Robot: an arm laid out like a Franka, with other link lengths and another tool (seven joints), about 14 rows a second.
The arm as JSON. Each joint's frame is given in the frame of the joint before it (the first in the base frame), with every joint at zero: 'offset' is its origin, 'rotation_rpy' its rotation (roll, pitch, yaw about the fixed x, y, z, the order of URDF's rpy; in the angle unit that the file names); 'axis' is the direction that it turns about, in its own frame. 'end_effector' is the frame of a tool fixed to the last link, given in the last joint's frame.
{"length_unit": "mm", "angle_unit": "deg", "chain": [
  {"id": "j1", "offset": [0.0, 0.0, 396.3], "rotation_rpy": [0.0, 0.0, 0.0], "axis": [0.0, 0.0, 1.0]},
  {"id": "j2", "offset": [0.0, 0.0, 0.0], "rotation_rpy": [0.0, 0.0, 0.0], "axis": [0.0, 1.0, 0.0]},
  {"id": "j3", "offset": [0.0, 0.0, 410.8], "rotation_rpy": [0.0, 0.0, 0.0], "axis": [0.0, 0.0, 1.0]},
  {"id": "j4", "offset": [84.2, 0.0, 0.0], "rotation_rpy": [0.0, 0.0, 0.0], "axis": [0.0, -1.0, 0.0]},
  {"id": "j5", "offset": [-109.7, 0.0, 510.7], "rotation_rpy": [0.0, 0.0, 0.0], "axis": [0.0, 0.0, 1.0]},
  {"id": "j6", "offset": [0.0, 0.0, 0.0], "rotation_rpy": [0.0, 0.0, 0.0], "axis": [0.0, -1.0, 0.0]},
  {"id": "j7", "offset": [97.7, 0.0, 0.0], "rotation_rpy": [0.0, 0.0, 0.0], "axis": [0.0, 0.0, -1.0]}
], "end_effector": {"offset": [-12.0, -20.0, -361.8], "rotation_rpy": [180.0, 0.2, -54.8]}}
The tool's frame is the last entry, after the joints.
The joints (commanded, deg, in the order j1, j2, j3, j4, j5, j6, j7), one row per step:
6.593 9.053 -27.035 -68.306 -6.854 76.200 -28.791
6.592 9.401 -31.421 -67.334 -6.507 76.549 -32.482
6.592 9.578 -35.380 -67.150 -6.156 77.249 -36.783
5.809 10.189 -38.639 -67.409 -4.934 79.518 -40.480
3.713 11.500 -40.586 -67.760 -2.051 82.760 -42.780
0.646 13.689 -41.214 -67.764 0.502 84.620 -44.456
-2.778 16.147 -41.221 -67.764 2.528 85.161 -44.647
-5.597 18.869 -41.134 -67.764 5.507 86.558 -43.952
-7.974 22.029 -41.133 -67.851 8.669 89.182 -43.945
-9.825 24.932 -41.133 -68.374 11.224 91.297 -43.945
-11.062 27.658 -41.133 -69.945 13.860 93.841 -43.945
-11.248 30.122 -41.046 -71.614 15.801 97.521 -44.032
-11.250 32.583 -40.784 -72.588 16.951 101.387 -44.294
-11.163 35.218 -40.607 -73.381 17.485 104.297 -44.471
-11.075 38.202 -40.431 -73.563 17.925 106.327 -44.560
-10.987 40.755 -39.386 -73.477 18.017 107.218 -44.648
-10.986 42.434 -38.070 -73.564 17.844 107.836 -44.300
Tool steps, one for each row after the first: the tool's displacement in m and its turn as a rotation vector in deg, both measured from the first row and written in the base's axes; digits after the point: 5 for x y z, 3 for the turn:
-0.01565 -0.04422 0.01073 -0.688 -0.405 -0.480
-0.03214 -0.08395 0.01638 -1.184 -0.409 0.075
-0.03938 -0.12409 0.01494 -1.618 -1.373 0.420
-0.03555 -0.16026 0.00440 -1.331 -3.461 -0.137
-0.03530 -0.19262 -0.01606 -0.695 -3.857 -1.353
-0.04353 -0.22162 -0.04383 0.435 -3.003 -4.175
-0.03913 -0.24322 -0.07497 1.806 -3.339 -7.002
-0.02630 -0.26688 -0.11059 2.625 -4.163 -8.781
-0.01906 -0.28613 -0.14959 3.605 -4.205 -10.448
-0.01229 -0.29975 -0.19760 5.018 -4.096 -11.983
0.00326 -0.30878 -0.24139 5.219 -4.497 -12.395
0.02096 -0.31865 -0.27818 4.358 -4.930 -12.073
0.03108 -0.32598 -0.31718 3.560 -4.194 -11.814
0.03910 -0.32990 -0.35699 2.969 -2.846 -11.486
0.04917 -0.32083 -0.39529 3.308 -1.096 -10.442
0.05712 -0.30911 -0.42529 3.842 0.199 -9.750

